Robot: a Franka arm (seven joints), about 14 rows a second.
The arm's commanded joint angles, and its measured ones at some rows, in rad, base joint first. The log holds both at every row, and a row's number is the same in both.
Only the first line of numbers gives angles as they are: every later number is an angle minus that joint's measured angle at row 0.
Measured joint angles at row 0: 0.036 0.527 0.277 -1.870 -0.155 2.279 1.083
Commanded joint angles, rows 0 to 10: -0.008 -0.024 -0.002 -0.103 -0.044 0.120 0.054; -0.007 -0.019 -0.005 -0.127 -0.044 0.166 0.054; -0.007 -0.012 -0.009 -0.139 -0.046 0.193 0.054; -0.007 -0.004 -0.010 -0.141 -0.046 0.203 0.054; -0.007 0.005 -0.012 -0.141 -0.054 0.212 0.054; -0.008 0.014 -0.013 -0.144 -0.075 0.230 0.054; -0.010 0.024 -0.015 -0.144 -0.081 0.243 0.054; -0.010 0.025 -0.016 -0.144 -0.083 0.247 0.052; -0.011 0.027 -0.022 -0.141 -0.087 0.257 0.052; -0.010 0.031 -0.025 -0.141 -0.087 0.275 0.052; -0.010 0.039 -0.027 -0.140 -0.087 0.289 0.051
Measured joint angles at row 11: -0.006 0.029 -0.026 -0.140 -0.051 0.255 0.019
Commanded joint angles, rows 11 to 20: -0.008 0.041 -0.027 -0.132 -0.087 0.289 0.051; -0.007 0.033 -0.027 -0.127 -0.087 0.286 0.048; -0.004 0.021 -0.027 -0.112 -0.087 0.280 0.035; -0.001 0.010 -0.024 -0.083 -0.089 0.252 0.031; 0.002 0.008 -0.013 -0.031 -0.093 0.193 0.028; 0.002 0.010 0.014 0.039 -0.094 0.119 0.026; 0.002 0.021 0.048 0.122 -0.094 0.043 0.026; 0.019 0.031 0.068 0.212 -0.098 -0.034 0.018; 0.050 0.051 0.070 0.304 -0.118 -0.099 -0.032; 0.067 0.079 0.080 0.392 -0.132 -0.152 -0.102
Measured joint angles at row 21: 0.025 0.025 0.066 0.203 -0.091 -0.031 -0.018
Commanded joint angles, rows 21 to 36: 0.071 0.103 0.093 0.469 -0.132 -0.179 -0.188; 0.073 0.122 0.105 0.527 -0.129 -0.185 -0.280; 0.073 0.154 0.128 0.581 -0.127 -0.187 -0.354; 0.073 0.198 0.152 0.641 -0.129 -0.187 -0.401; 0.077 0.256 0.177 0.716 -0.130 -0.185 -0.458; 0.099 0.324 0.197 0.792 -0.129 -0.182 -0.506; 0.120 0.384 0.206 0.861 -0.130 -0.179 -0.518; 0.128 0.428 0.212 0.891 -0.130 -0.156 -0.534; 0.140 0.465 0.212 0.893 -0.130 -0.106 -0.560; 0.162 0.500 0.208 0.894 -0.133 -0.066 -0.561; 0.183 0.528 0.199 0.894 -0.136 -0.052 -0.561; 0.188 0.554 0.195 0.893 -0.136 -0.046 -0.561; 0.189 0.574 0.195 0.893 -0.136 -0.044 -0.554; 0.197 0.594 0.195 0.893 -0.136 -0.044 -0.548; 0.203 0.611 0.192 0.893 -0.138 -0.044 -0.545; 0.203 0.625 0.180 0.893 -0.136 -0.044 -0.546
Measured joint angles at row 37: 0.189 0.589 0.189 0.837 -0.116 -0.035 -0.543
